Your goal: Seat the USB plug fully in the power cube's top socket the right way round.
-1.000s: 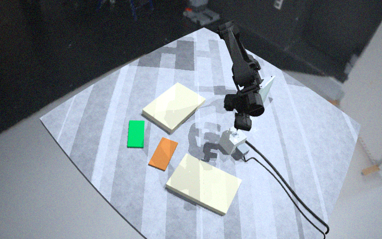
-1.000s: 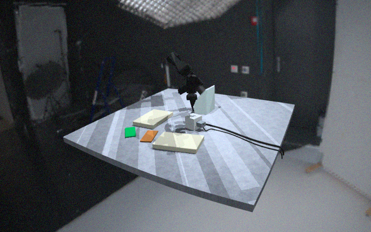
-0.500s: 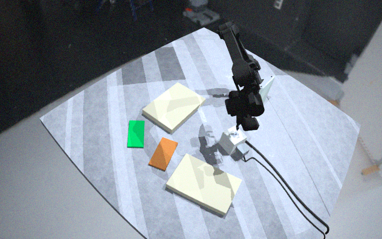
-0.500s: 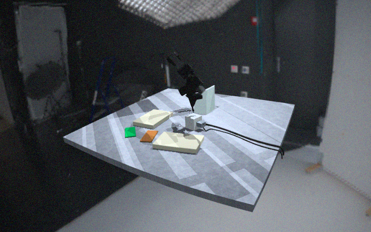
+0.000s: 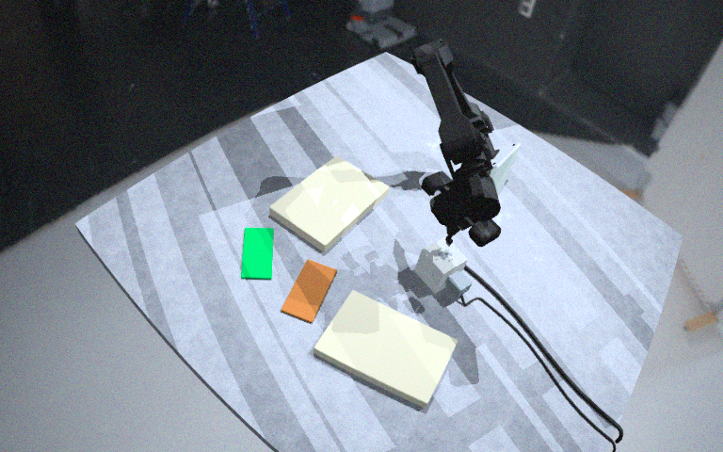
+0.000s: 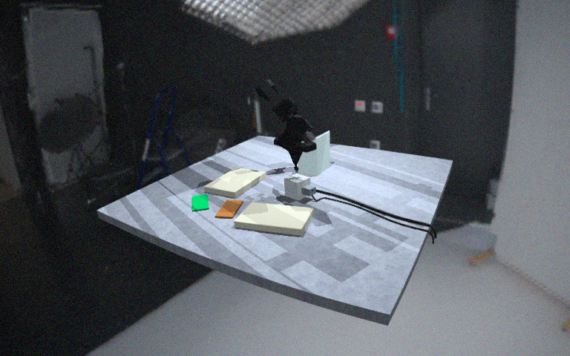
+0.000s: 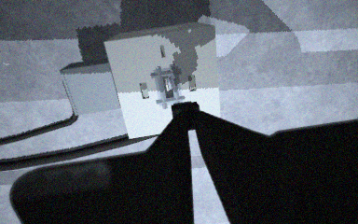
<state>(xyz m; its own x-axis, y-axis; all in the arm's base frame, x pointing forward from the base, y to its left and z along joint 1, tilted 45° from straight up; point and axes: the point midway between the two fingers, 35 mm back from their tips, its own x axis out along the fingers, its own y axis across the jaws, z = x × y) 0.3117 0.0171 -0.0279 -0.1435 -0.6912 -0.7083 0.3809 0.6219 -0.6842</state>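
My gripper tip is now 2 cm above the dark USB plug. From my gripper tip the other things lie so: USB socket 7 cm below, 1 cm to the left; orange card 21 cm ahead, 20 cm to the right, 13 cm below; green card 35 cm to the right, 20 cm ahead, 13 cm below.
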